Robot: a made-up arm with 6 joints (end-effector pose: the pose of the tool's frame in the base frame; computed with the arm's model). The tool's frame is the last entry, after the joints.
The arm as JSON. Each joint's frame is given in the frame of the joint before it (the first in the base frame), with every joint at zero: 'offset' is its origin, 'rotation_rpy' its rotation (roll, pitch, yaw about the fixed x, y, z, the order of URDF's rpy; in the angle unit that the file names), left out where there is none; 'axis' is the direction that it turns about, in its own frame. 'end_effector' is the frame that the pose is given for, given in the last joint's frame.
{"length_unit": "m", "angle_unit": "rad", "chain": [
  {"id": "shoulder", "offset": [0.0, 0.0, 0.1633], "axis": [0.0, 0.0, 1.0]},
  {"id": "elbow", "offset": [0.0, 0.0, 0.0], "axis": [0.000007, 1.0, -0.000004]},
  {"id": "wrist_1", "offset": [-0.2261, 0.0, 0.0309], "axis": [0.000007, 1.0, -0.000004]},
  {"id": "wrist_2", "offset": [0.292, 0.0, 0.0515], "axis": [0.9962, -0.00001, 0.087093]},
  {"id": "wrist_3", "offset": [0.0, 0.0, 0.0], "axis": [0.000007, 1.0, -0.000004]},
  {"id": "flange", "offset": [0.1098, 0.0, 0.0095], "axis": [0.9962, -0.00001, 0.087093]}
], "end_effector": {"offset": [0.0, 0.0, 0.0], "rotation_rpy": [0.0, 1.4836, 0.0]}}
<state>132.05 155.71 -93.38 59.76 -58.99 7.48</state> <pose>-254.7 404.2 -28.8 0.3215 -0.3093 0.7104 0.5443</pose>
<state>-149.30 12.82 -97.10 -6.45 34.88 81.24</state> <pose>144.2 93.9 628.8 0.7577 0.2690 -0.1452 -0.5766</pose>
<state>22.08 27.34 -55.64 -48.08 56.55 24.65</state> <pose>146.6 -14.4 460.3 0.6227 0.0166 0.7625 -0.1747</pose>
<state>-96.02 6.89 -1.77 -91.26 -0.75 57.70</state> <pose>-18.1 -184.0 246.1 0.3050 0.3631 0.6078 -0.6370</pose>
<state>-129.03 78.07 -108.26 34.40 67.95 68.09</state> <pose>-139.2 -263.4 537.1 0.5433 0.8343 -0.0914 0.0212</pose>
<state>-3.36 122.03 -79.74 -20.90 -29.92 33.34</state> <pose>504.2 -10.0 163.1 0.6364 0.0638 0.7571 0.1333</pose>
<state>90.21 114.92 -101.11 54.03 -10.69 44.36</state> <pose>14.5 528.1 330.9 0.0054 0.1003 0.7151 0.6918</pose>
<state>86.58 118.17 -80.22 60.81 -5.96 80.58</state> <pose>39.2 489.4 154.1 0.1665 -0.4175 -0.7582 -0.4723</pose>
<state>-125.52 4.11 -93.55 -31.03 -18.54 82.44</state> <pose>194.7 241.8 604.7 0.7808 -0.1783 0.0782 -0.5936</pose>
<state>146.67 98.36 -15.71 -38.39 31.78 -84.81</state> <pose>-86.6 100.2 -1.7 0.0733 0.7062 0.6787 0.1879</pose>
